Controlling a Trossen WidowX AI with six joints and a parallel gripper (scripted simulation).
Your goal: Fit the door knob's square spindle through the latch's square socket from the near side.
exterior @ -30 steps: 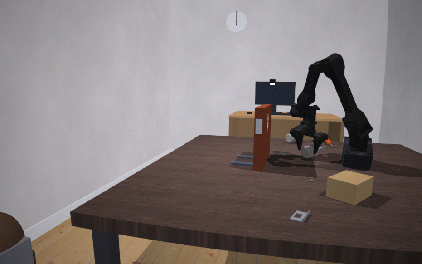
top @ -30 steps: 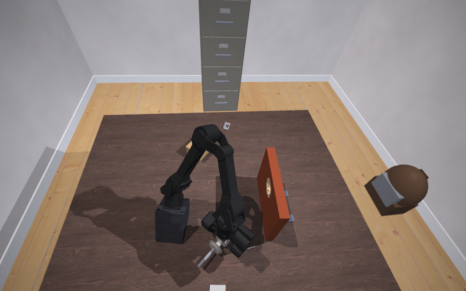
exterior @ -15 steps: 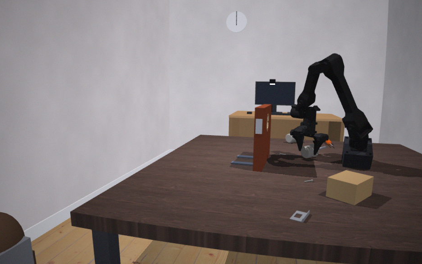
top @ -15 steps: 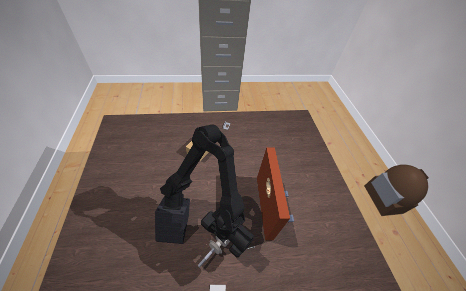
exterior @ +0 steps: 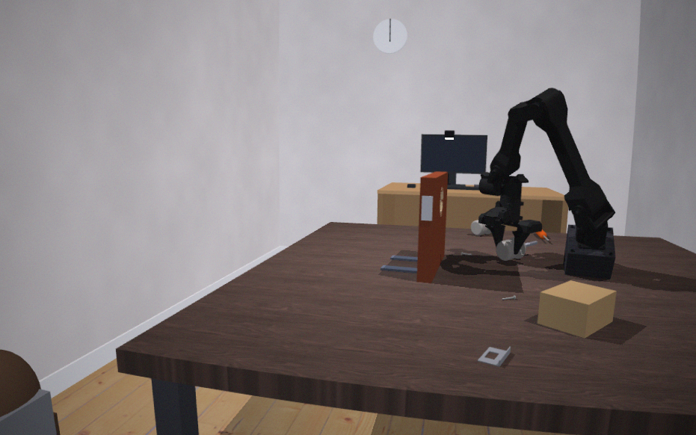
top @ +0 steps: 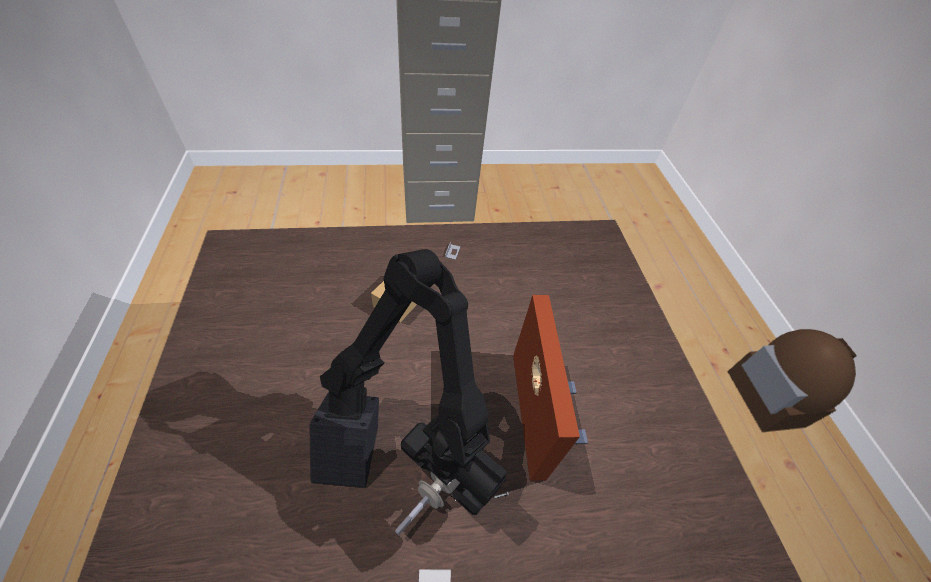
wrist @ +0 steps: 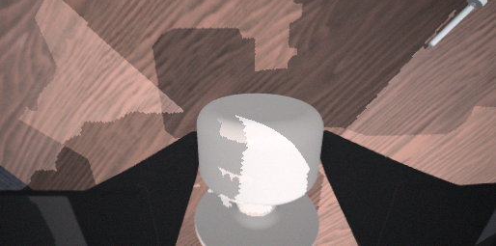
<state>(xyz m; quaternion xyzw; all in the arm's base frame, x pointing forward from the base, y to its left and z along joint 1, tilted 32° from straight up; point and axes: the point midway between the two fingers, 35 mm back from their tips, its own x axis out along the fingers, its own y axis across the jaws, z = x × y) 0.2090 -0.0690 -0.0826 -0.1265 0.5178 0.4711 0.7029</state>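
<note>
The wooden door slab is 180 mm ahead of my hand, 160 mm to the left of it and 90 mm above it. From my hand the other things lie so: door knob (30 mm to the right, 30 mm below, 20 mm behind); white card (160 mm to the right, 60 mm below, 10 mm behind); orange screwdriver (390 mm to the right, 110 mm behind, 40 mm below).
</note>
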